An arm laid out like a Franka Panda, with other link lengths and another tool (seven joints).
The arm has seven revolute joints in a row. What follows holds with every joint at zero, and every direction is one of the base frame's. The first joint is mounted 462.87 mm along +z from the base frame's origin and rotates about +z. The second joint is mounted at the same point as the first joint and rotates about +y. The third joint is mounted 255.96 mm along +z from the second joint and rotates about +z. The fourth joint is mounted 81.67 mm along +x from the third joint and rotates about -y. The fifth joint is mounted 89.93 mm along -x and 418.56 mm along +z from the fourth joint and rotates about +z. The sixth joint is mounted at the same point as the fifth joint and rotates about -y. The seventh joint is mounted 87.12 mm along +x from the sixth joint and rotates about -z. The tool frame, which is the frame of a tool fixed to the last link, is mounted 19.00 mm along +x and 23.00 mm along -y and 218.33 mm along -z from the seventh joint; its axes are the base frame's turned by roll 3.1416, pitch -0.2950 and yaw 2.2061 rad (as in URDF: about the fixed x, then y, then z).
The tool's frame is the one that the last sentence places.
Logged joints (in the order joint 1, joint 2, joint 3, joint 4, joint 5, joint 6, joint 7), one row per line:
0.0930, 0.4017, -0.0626, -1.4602, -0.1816, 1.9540, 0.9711
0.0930, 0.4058, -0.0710, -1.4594, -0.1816, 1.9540, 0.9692
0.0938, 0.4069, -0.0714, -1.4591, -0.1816, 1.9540, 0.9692
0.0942, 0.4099, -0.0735, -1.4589, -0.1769, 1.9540, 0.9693
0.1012, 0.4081, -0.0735, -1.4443, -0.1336, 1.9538, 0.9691
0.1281, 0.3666, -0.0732, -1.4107, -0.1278, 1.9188, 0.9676
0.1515, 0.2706, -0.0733, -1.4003, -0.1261, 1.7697, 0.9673
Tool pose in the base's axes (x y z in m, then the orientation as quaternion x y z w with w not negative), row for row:
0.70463, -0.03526, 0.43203, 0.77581, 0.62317, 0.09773, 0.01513
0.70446, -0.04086, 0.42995, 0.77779, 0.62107, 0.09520, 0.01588
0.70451, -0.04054, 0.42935, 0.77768, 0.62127, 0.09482, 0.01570
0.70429, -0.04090, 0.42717, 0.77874, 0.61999, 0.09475, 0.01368
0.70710, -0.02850, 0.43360, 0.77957, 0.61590, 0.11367, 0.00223
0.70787, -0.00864, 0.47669, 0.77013, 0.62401, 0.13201, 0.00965
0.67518, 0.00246, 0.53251, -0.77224, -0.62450, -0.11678, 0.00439
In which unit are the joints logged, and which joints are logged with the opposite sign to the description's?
The joints are logged in radians. Opposite sign: none.
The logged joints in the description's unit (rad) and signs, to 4 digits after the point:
0.0930, 0.4017, -0.0626, -1.4602, -0.1816, 1.9540, 0.9711
0.0930, 0.4058, -0.0710, -1.4594, -0.1816, 1.9540, 0.9692
0.0938, 0.4069, -0.0714, -1.4591, -0.1816, 1.9540, 0.9692
0.0942, 0.4099, -0.0735, -1.4589, -0.1769, 1.9540, 0.9693
0.1012, 0.4081, -0.0735, -1.4443, -0.1336, 1.9538, 0.9691
0.1281, 0.3666, -0.0732, -1.4107, -0.1278, 1.9188, 0.9676
0.1515, 0.2706, -0.0733, -1.4003, -0.1261, 1.7697, 0.9673

